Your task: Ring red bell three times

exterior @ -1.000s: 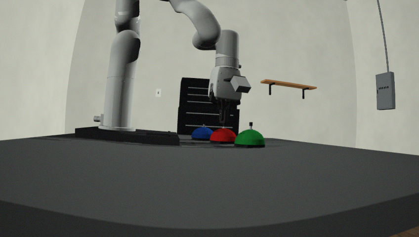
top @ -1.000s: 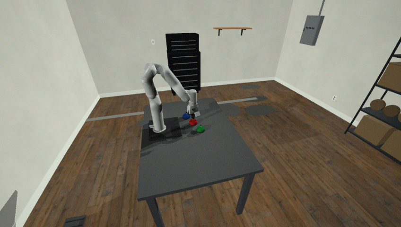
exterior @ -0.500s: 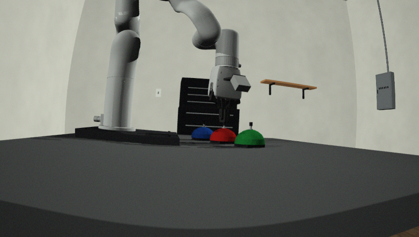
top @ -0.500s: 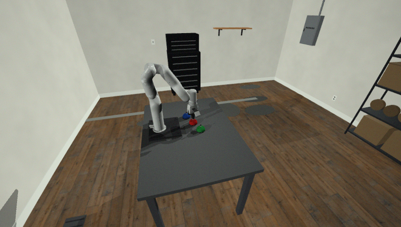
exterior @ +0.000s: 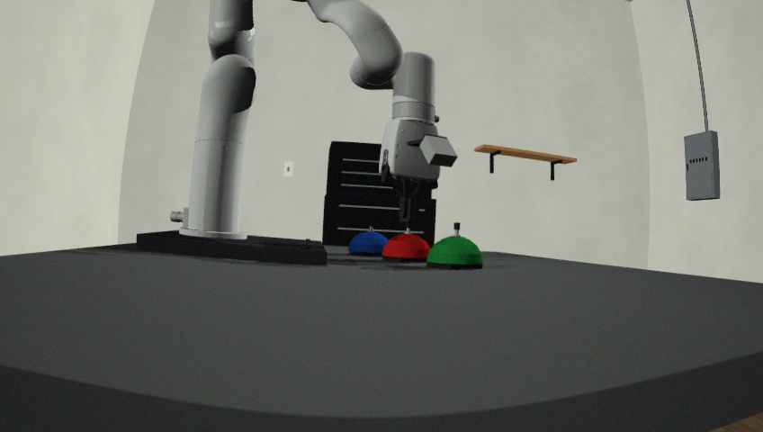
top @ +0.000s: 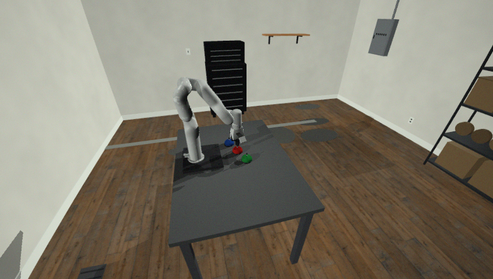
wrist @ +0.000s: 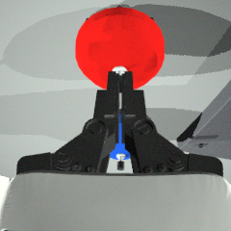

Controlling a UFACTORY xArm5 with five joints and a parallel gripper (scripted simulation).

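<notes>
The red bell lies 50 mm below my hand. The rest, counted from my hand: blue bell: 120 mm to the left, 60 mm behind, 50 mm below; green bell: 120 mm to the right, 60 mm ahead, 50 mm below.
</notes>
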